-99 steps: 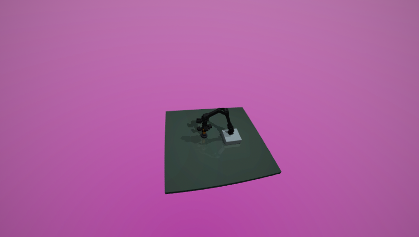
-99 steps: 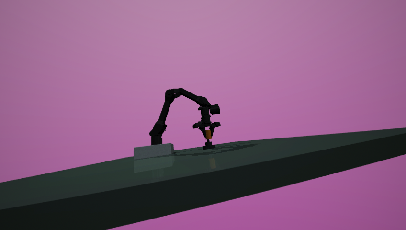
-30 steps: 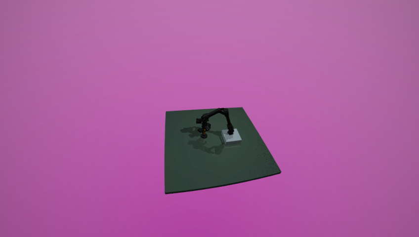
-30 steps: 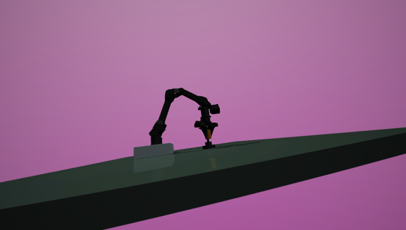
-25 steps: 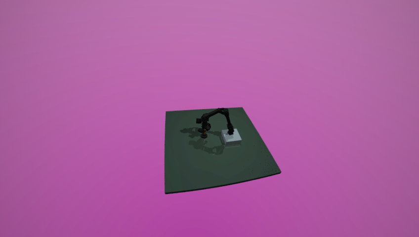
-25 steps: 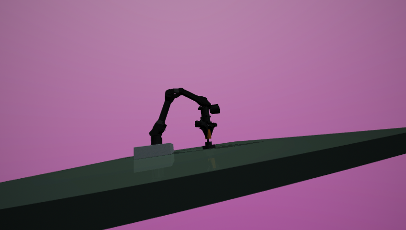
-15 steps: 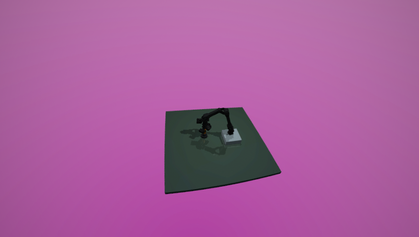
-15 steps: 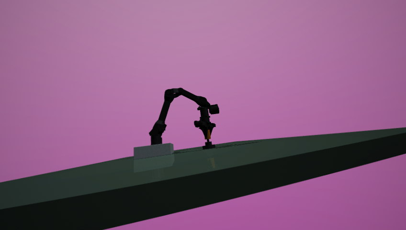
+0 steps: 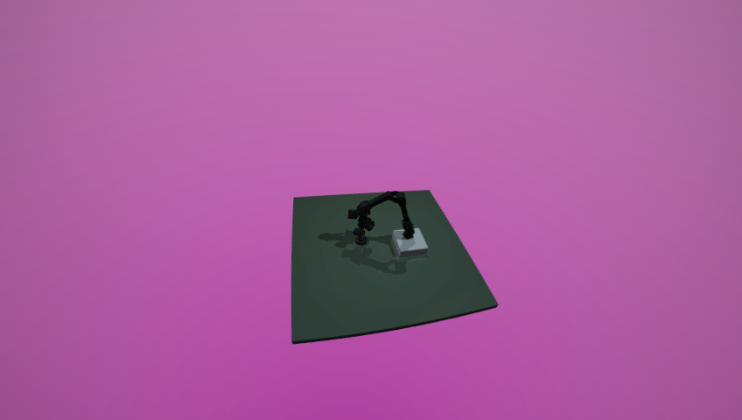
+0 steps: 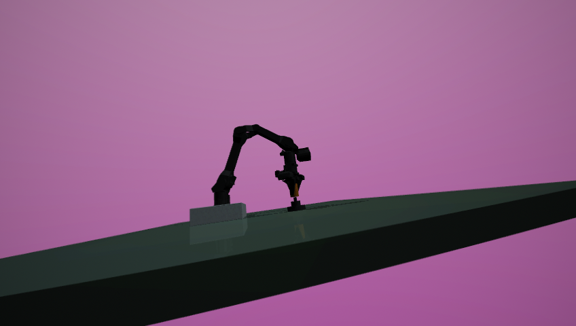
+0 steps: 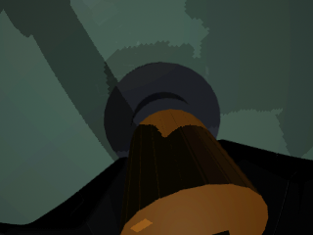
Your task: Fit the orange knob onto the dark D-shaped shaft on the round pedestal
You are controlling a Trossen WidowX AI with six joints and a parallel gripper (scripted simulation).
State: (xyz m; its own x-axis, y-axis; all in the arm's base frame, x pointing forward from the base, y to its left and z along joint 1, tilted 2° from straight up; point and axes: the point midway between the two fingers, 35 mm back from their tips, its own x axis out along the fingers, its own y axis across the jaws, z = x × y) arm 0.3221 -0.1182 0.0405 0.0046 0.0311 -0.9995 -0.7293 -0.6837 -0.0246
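The round dark pedestal is 4 cm below my gripper tip. Round my gripper tip: orange knob (2 cm above).
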